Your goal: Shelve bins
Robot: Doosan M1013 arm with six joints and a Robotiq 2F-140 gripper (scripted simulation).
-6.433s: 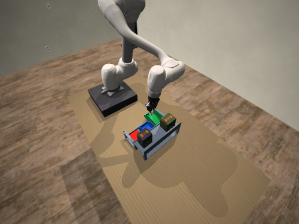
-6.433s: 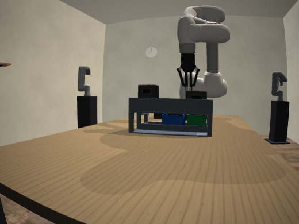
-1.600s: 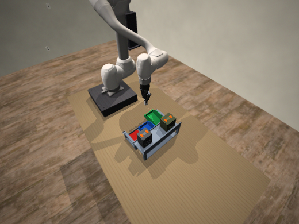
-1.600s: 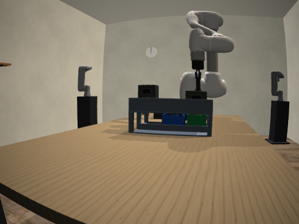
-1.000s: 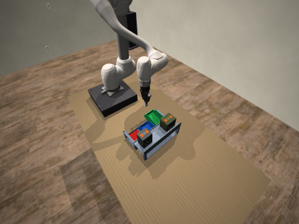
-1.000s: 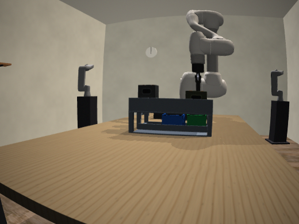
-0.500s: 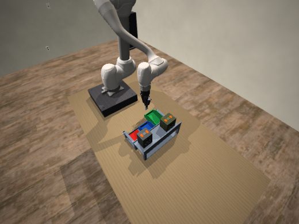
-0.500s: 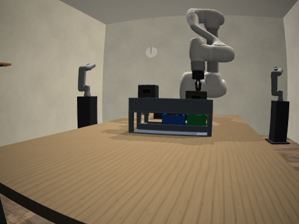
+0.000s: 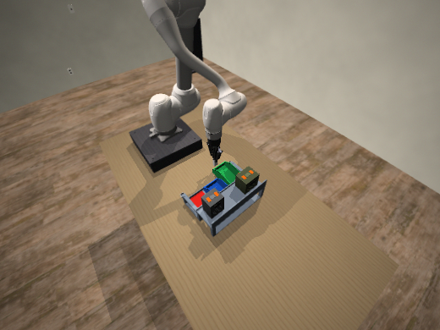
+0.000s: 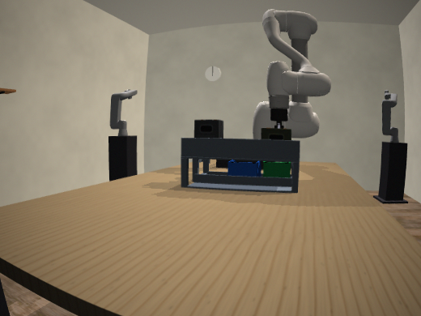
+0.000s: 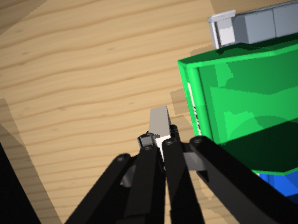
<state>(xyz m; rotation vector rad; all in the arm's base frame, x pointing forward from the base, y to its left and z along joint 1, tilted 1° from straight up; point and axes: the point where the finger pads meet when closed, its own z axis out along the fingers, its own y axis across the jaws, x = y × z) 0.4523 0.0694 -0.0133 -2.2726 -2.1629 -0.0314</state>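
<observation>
Right now my hand is 120 mm short of the green bin, 20 mm above it and 10 mm to the left of it. Also, from my hand: blue bin: 170 mm ahead, 130 mm to the right, 30 mm below; olive box: 270 mm ahead, 80 mm above, 10 mm to the right; black box: 260 mm ahead, 240 mm to the right, 90 mm above.
</observation>
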